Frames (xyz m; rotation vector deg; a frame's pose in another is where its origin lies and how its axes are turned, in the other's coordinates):
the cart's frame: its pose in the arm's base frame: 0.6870 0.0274 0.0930 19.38 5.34 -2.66
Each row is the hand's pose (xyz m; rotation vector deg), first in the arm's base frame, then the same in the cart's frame.
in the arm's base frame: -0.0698 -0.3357 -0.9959 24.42 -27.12 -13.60
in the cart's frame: -0.6341 -0.7467 -0.9647 6.74 -33.39 -5.13
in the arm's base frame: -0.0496 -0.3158 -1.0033 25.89 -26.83 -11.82
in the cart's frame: -0.6138 -0.7292 -0.9766 8.09 -32.75 -3.36
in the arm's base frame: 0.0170 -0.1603 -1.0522 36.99 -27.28 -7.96
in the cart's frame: -0.5474 -0.5947 -1.0688 19.02 -32.03 0.96
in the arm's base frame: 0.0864 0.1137 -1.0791 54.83 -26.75 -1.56
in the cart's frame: -0.4839 -0.3411 -1.1796 36.55 -29.57 7.75
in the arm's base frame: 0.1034 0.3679 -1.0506 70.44 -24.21 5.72
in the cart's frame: -0.4774 -0.0911 -1.2362 51.77 -25.10 14.83
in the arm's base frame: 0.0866 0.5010 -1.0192 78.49 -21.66 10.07
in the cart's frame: -0.5012 0.0436 -1.2525 59.56 -21.51 18.78
